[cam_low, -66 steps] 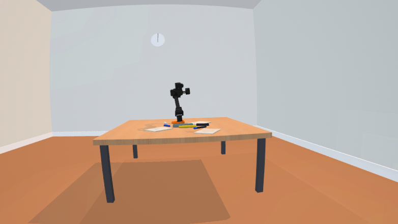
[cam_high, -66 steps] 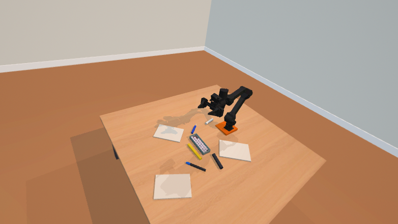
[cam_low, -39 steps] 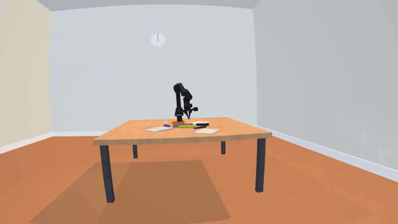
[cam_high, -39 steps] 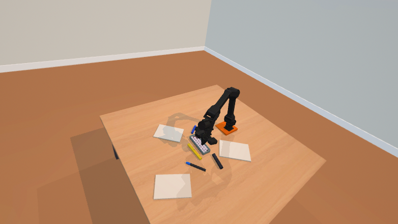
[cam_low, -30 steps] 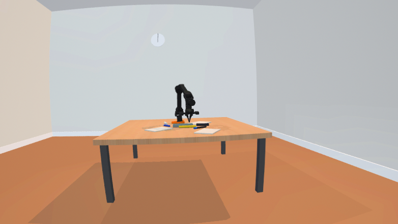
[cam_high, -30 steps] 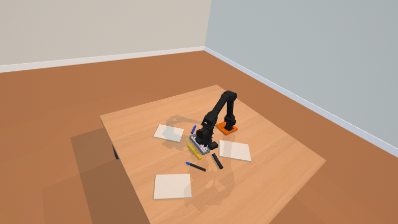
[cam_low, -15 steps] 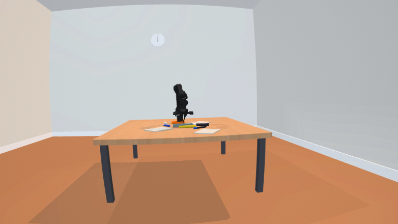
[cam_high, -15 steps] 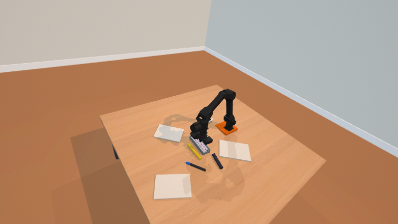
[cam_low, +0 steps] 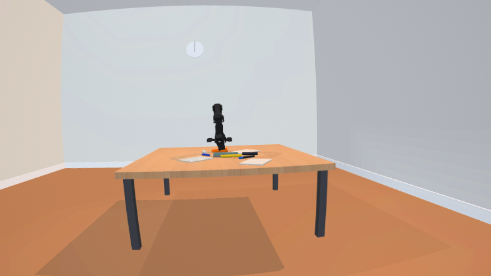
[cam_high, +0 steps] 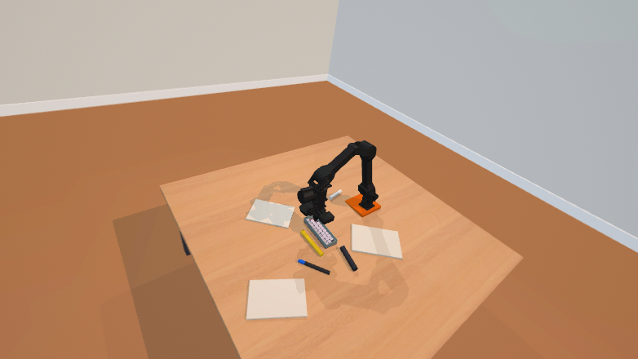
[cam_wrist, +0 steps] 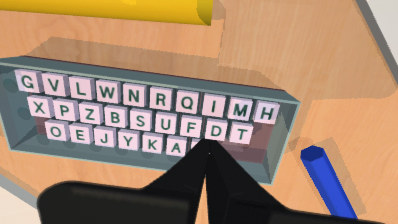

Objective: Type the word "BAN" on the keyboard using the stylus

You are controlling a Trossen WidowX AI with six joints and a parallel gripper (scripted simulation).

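Right now my gripper tip is 12 cm to the left of the stylus, 9 cm past it and 3 cm above it. Round my gripper tip: blue-capped black pen 17 cm ahead, 15 cm to the left, 3 cm below; then stylus tip 14 cm to the right, 12 cm behind, 3 cm below; then yellow marker 8 cm ahead, 7 cm to the left, 3 cm below.
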